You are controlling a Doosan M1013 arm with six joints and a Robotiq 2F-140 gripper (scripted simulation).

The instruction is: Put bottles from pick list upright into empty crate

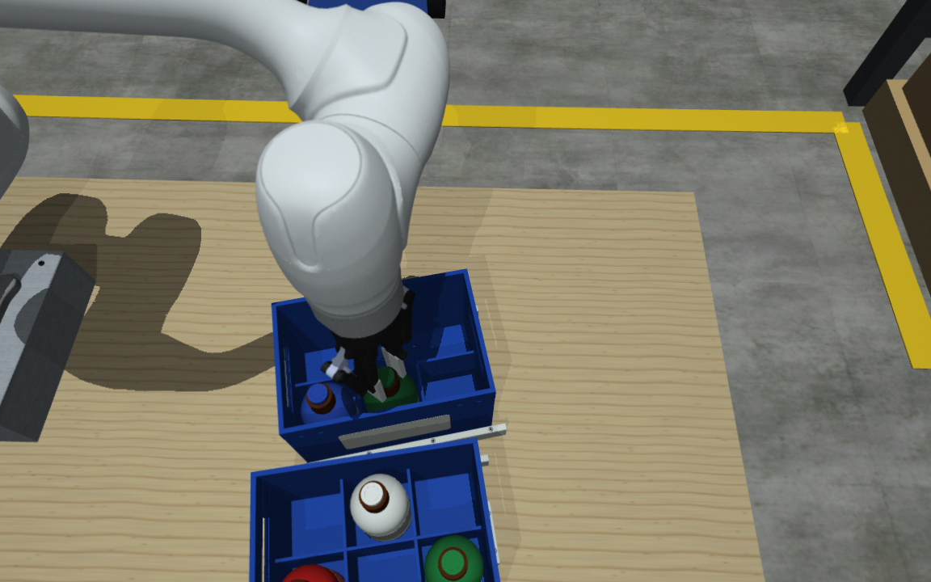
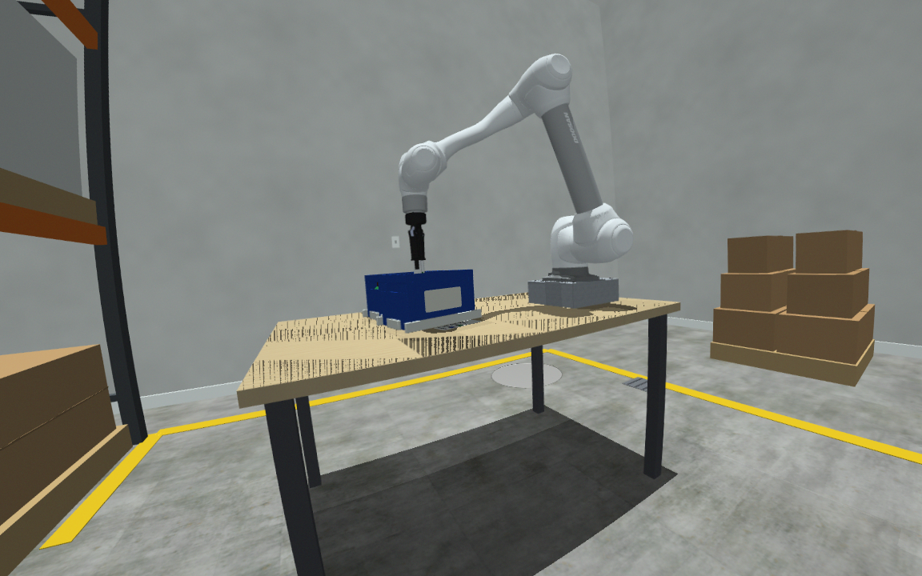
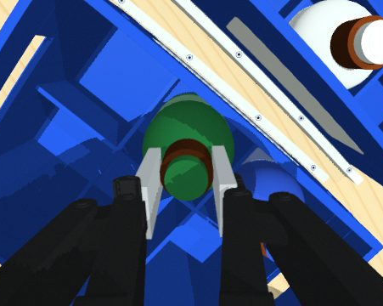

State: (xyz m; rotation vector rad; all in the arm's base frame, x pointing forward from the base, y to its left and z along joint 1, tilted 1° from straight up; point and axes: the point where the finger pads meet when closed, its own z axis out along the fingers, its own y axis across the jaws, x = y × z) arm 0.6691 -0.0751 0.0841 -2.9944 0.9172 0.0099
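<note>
The blue bottle is 10 cm below my hand, 9 cm behind it and 2 cm to the right of it. From my hand the other things lie so: pick list (18 cm below, 17 cm to the left, 6 cm behind); white bottle (14 cm to the right, 10 cm below); red bottle (25 cm to the right, 10 cm below, 8 cm behind).
</note>
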